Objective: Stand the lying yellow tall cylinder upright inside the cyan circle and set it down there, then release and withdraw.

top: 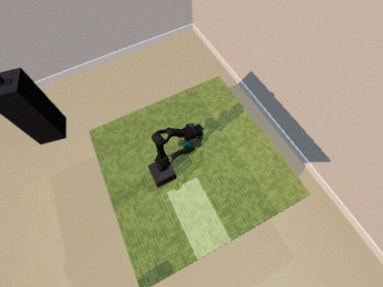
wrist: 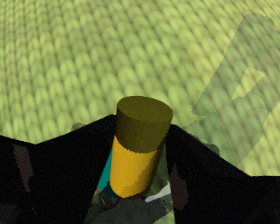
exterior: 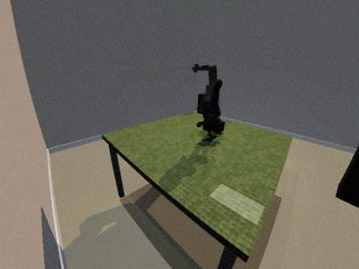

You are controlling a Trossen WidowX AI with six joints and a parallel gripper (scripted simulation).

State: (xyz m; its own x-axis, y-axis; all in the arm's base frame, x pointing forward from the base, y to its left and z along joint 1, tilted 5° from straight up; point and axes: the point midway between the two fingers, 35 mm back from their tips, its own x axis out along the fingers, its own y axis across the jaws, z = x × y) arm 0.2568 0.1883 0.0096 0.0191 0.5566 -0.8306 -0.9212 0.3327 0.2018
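Right now the cyan circle is 4 cm behind my gripper tip, 4 cm to the right of it and 10 cm below it. Also, from my gripper tip: yellow tall cylinder 1 cm behind, 1 cm to the right, 1 cm below.
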